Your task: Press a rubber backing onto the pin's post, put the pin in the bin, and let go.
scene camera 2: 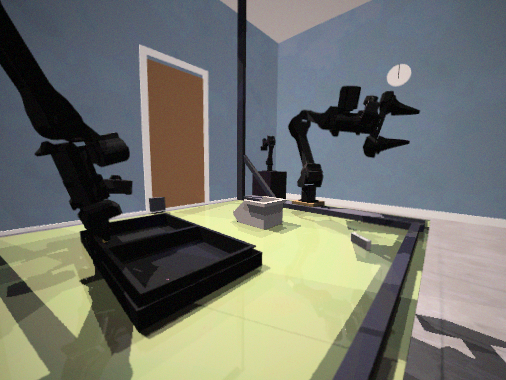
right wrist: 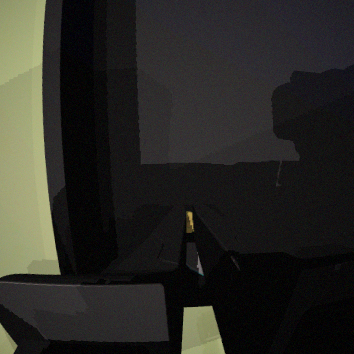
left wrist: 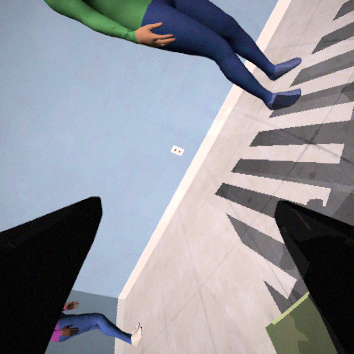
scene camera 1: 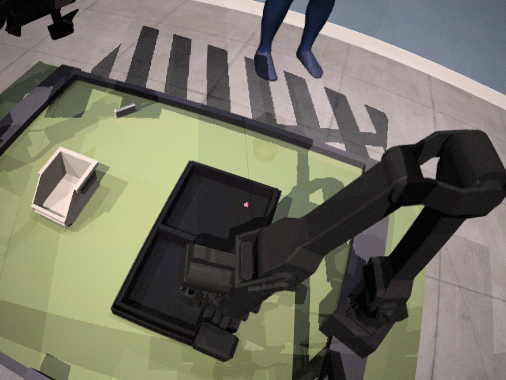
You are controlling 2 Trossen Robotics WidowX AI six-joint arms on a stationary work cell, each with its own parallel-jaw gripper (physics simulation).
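Frame: origin at the left arm's base, x left, y back, z up, level; metres.
Seen in the pictures: left gripper, fingertip midpoint: (scene camera 2: 414,127) (left wrist: 189,207); right gripper, fingertip midpoint: (scene camera 2: 107,239) (right wrist: 187,211) (scene camera 1: 212,318); left arm's base, link origin: (scene camera 2: 308,200); right arm's base, link origin: (scene camera 1: 369,313).
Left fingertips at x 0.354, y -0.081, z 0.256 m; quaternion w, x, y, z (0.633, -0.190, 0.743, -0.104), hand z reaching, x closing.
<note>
Pixels of each thing's top centre, then the offset from my left fingertips to it. "spot": a spot on its surface instead.
- tiny yellow piece, top centre: (right wrist: 188,226) dz -0.273, dx -0.450, dy -0.622 m
- black two-compartment tray, top centre: (scene camera 1: 203,242) (scene camera 2: 158,234) dz -0.250, dx -0.329, dy -0.544 m
- tiny pink piece, top centre: (scene camera 2: 169,278) (scene camera 1: 246,203) dz -0.272, dx -0.192, dy -0.581 m
- thin pale sliver, surface spot: (right wrist: 279,175) spot: dz -0.282, dx -0.401, dy -0.597 m
- whitish bin, surface spot: (scene camera 1: 60,192) spot: dz -0.282, dx -0.345, dy -0.206 m
- small grey bar, top centre: (scene camera 1: 124,107) (scene camera 2: 360,236) dz -0.267, dx -0.056, dy -0.195 m
- dark frame, surface spot: (scene camera 2: 385,305) (scene camera 1: 222,111) spot: dz -0.267, dx +0.045, dy -0.426 m
My right gripper (scene camera 2: 105,239) (right wrist: 187,211) is shut on a tiny yellow piece (right wrist: 189,222) over the black two-compartment tray (scene camera 1: 191,232) (scene camera 2: 200,296) (right wrist: 52,125); whether this is the pin or its backing I cannot tell. Its fingertips are hidden in scene camera 1. A tiny pink piece (scene camera 1: 246,204) (scene camera 2: 167,279) lies in the other compartment. A thin pale sliver (right wrist: 279,175) shows in the right wrist view, too small to identify. The whitish bin (scene camera 1: 60,192) (scene camera 2: 265,216) stands upright on the table. My left gripper (scene camera 2: 414,126) (left wrist: 189,207) is open and empty, high and away from the tray.
A small grey bar (scene camera 1: 125,110) (scene camera 2: 361,241) lies near the table's edge. A dark frame (scene camera 1: 220,114) (scene camera 2: 385,305) borders the green table. A dark post (scene camera 2: 241,100) stands behind the table. A person's legs (scene camera 1: 272,27) (left wrist: 225,55) show beyond the table.
</note>
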